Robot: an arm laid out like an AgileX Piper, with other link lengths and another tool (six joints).
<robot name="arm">
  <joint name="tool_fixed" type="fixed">
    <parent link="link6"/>
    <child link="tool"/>
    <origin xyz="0.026 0.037 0.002" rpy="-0.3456 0 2.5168"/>
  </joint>
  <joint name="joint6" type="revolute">
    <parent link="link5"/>
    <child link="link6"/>
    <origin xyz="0 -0.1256 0" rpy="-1.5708 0 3.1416"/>
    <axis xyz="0 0 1"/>
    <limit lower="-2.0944" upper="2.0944"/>
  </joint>
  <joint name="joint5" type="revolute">
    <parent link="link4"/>
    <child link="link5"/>
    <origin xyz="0 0 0" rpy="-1.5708 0 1.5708"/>
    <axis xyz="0 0 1"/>
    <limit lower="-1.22" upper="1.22"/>
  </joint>
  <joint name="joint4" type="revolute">
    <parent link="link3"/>
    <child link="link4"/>
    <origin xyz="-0.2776 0.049 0" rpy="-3.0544 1.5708 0"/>
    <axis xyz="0 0 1"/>
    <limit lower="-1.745" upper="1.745"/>
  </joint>
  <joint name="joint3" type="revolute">
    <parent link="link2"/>
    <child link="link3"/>
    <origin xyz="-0.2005 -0.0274 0" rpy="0 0 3.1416"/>
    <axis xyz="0 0 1"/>
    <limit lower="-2.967" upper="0"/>
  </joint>
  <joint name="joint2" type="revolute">
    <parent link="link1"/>
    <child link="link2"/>
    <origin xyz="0 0 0" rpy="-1.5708 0 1.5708"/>
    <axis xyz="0 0 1"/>
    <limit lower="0" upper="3.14"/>
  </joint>
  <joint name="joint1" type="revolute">
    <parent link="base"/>
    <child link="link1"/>
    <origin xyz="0 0 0.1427" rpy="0 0 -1.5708"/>
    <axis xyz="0 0 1"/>
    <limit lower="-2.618" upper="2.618"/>
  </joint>
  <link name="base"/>
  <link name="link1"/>
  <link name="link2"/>
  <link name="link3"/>
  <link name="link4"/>
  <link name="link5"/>
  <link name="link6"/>
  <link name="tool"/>
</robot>
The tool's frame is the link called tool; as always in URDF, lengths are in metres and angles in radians.
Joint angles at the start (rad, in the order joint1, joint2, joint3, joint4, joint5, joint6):
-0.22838, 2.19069, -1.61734, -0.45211, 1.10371, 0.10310
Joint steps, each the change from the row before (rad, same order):
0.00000, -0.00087, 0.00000, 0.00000, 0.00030, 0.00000
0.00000, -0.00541, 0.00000, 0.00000, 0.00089, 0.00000
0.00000, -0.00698, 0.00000, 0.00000, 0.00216, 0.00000
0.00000, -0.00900, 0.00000, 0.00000, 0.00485, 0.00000
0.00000, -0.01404, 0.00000, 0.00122, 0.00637, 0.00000
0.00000, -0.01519, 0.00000, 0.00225, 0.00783, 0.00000
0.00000, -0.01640, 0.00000, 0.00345, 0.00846, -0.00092
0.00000, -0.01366, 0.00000, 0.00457, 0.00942, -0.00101
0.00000, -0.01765, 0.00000, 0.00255, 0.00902, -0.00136
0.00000, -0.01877, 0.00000, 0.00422, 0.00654, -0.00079
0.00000, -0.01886, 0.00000, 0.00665, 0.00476, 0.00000
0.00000, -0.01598, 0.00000, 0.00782, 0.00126, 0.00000
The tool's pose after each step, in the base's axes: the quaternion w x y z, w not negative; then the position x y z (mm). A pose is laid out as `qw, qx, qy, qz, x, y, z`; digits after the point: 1 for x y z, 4 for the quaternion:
0.1221, 0.2264, -0.9662, 0.0162, 401.6, -176.5, 77.4
0.1201, 0.2261, -0.9665, 0.0172, 401.8, -176.5, 79.7
0.1180, 0.2256, -0.9669, 0.0185, 402.0, -176.7, 82.7
0.1161, 0.2245, -0.9673, 0.0198, 401.9, -176.8, 86.5
0.1125, 0.2228, -0.9681, 0.0215, 401.8, -176.9, 92.4
0.1088, 0.2207, -0.9690, 0.0228, 401.4, -176.9, 98.7
0.1047, 0.2187, -0.9699, 0.0237, 401.0, -176.8, 105.3
0.1021, 0.2165, -0.9707, 0.0234, 400.2, -176.5, 110.7
0.0979, 0.2147, -0.9714, 0.0248, 399.6, -176.4, 117.9
0.0917, 0.2129, -0.9724, 0.0260, 399.1, -176.1, 125.5
0.0841, 0.2108, -0.9736, 0.0265, 398.7, -175.6, 132.9
0.0759, 0.2092, -0.9746, 0.0262, 398.6, -174.9, 139.1

